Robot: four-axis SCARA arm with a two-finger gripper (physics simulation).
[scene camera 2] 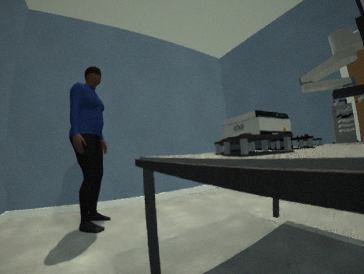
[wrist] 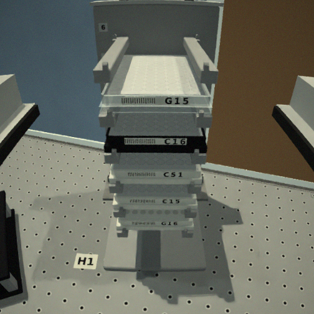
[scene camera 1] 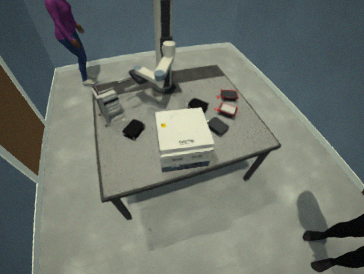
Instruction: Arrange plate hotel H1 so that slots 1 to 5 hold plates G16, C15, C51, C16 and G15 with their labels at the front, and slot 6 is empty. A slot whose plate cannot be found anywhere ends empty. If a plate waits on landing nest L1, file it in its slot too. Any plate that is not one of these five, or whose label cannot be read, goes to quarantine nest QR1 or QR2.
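Hotel H1 (scene camera 1: 104,102) (scene camera 2: 341,136) (wrist: 158,30) stands at the table's left. In the wrist view its slots hold, from the bottom, plate G16 (wrist: 155,224), plate C15 (wrist: 155,201), plate C51 (wrist: 155,175), black-rimmed plate C16 (wrist: 155,142) and plate G15 (wrist: 155,101), labels at the front. Slot 6, with its two bare rails, is empty. My gripper (wrist: 155,89) is partly open and empty, in front of the hotel. A pale plate (scene camera 1: 228,108) lies on the nearer red nest; its label is unreadable. L1 cannot be told apart from the other nests.
A white instrument (scene camera 1: 184,131) (scene camera 2: 250,125) stands mid-table. Dark nests (scene camera 1: 133,129) (scene camera 1: 198,104) (scene camera 1: 218,126) stand around it; part of one (wrist: 9,250) shows at the wrist view's left. A farther red nest (scene camera 1: 229,94) is at the right. People stand beyond the table.
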